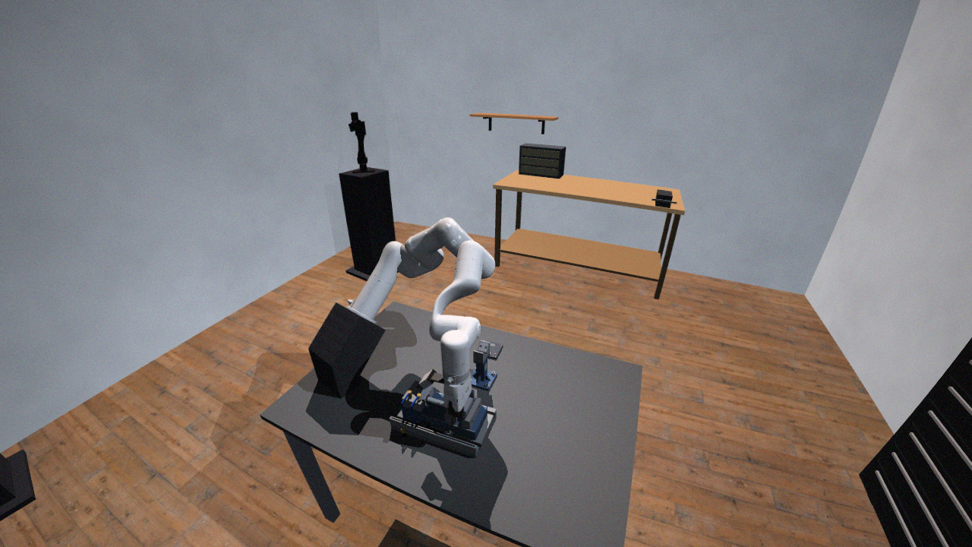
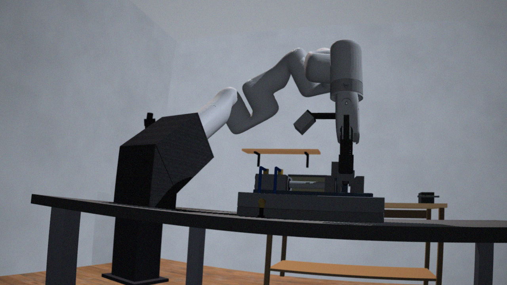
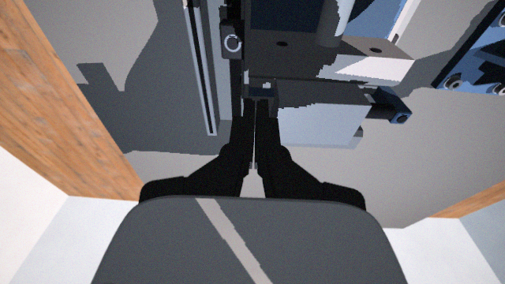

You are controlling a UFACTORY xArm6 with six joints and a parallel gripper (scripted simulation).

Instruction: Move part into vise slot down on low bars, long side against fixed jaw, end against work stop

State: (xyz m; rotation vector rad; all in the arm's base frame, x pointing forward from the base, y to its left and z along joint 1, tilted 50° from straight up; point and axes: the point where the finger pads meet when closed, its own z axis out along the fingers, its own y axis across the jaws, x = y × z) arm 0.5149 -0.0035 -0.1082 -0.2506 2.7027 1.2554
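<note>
Right now the part is 40 mm to the left of my hand, 30 mm below it and 10 mm behind it. Also, from my hand: moving jaw: 40 mm to the left, 40 mm below, 40 mm behind; work stop: 90 mm to the left, 30 mm below, 20 mm behind; fixed jaw: 50 mm to the left, 40 mm below, 20 mm ahead.
</note>
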